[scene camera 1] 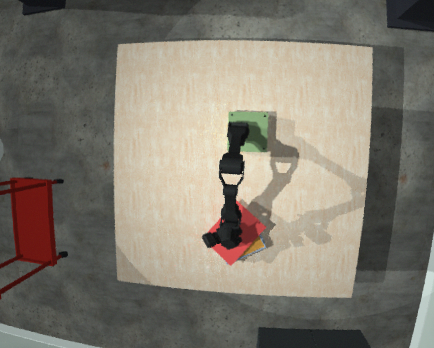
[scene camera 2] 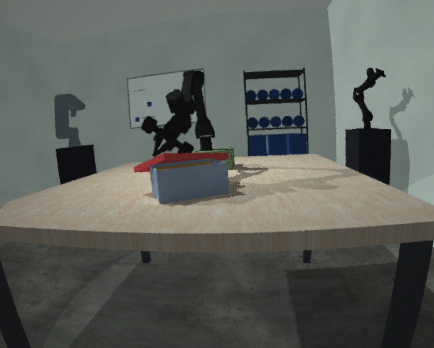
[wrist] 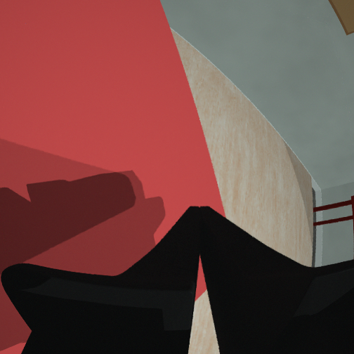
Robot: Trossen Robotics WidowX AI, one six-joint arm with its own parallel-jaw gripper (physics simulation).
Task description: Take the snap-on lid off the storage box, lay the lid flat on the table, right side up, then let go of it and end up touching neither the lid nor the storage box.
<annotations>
red lid: scene camera 1 251, 227; scene camera 2; wrist
same spot on red lid: (wrist: 109, 151) = (scene camera 2: 165, 160)
</annotations>
